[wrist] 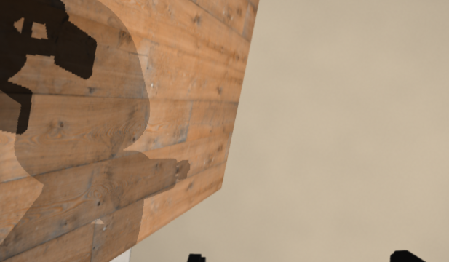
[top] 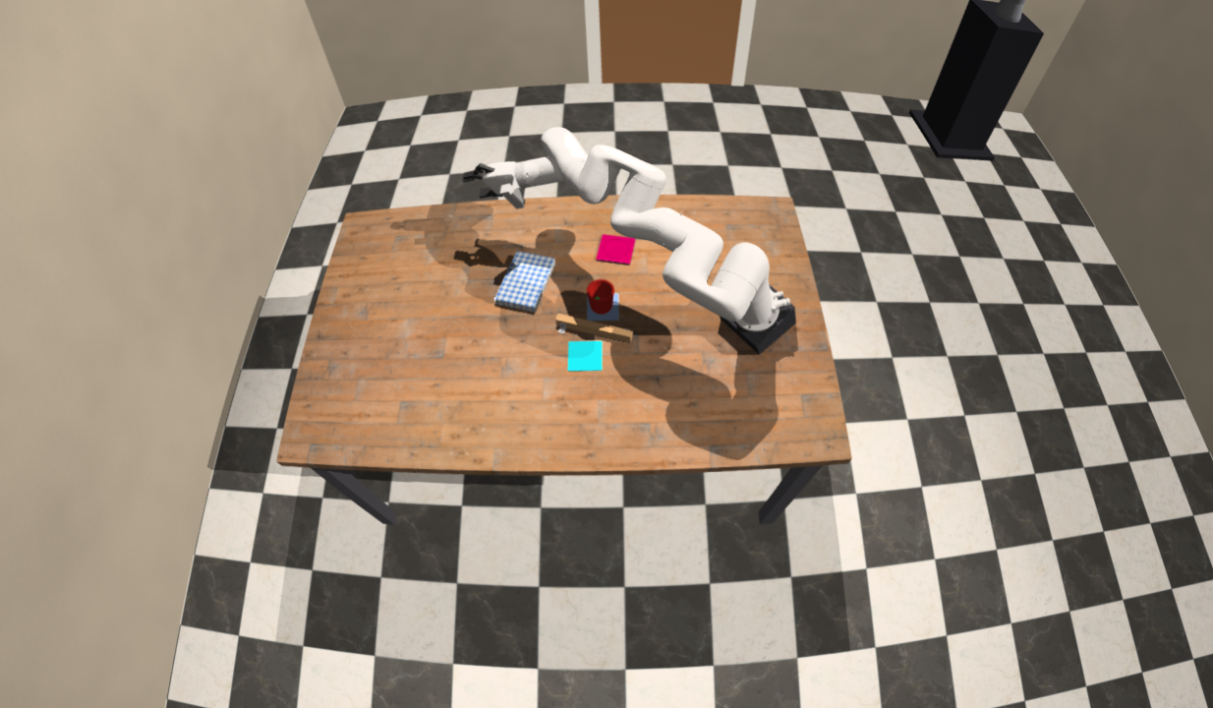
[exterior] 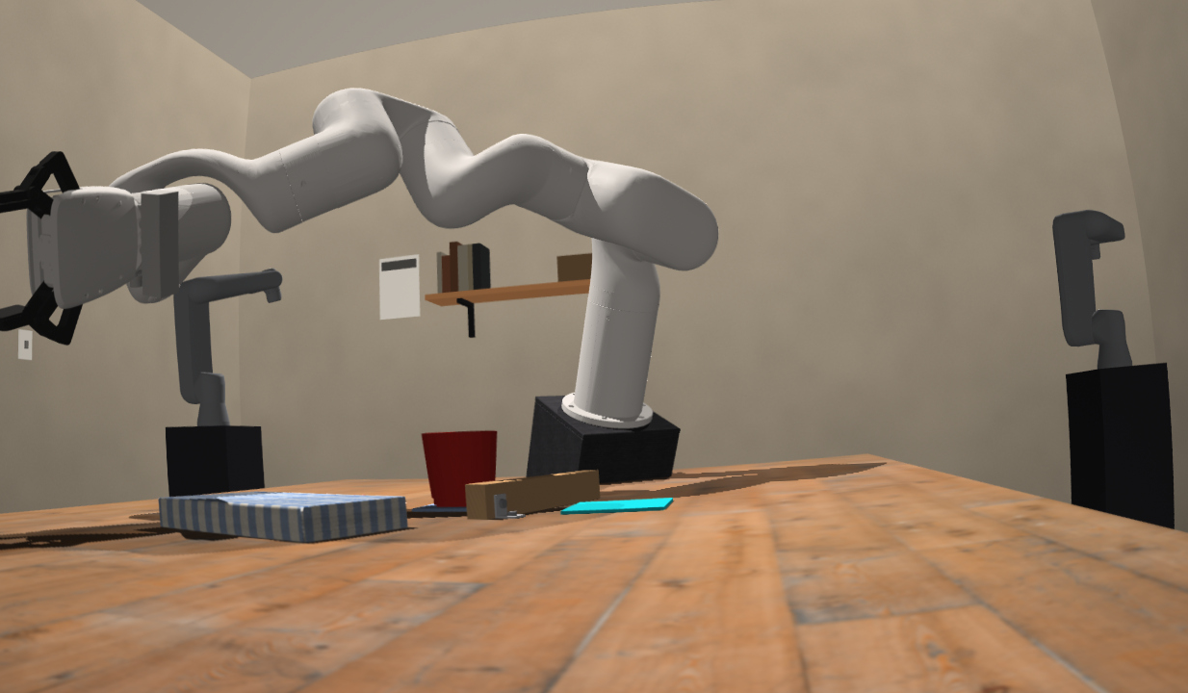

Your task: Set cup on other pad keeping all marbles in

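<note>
Right now the red cup is 34 cm behind my hand, 31 cm to the left of it and 19 cm below it. Also, from my hand: blue-and-white checked box: 13 cm behind, 21 cm to the left, 20 cm below; then blue marble: 33 cm behind, 31 cm to the left, 20 cm below; then green marble: 33 cm behind, 29 cm to the left, 20 cm below.
</note>
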